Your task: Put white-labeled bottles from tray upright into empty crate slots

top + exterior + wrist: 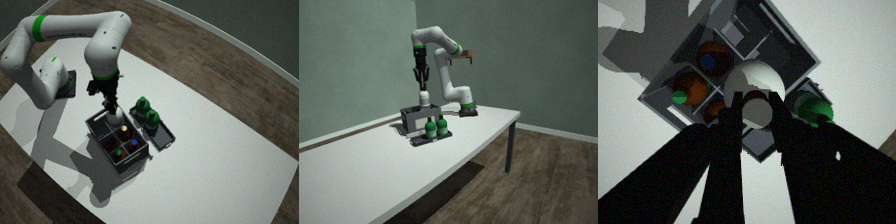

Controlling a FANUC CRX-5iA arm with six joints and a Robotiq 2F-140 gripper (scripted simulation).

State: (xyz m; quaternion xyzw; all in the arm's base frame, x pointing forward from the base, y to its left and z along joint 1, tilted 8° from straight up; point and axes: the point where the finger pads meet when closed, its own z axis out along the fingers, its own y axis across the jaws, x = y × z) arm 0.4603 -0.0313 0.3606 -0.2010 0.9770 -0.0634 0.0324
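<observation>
Right now my hand is 8 cm above the white-labeled bottle. Round my hand: dark tray: 10 cm ahead, 15 cm to the left, 33 cm below; then dark crate: 2 cm ahead, 4 cm to the right, 26 cm below.
</observation>
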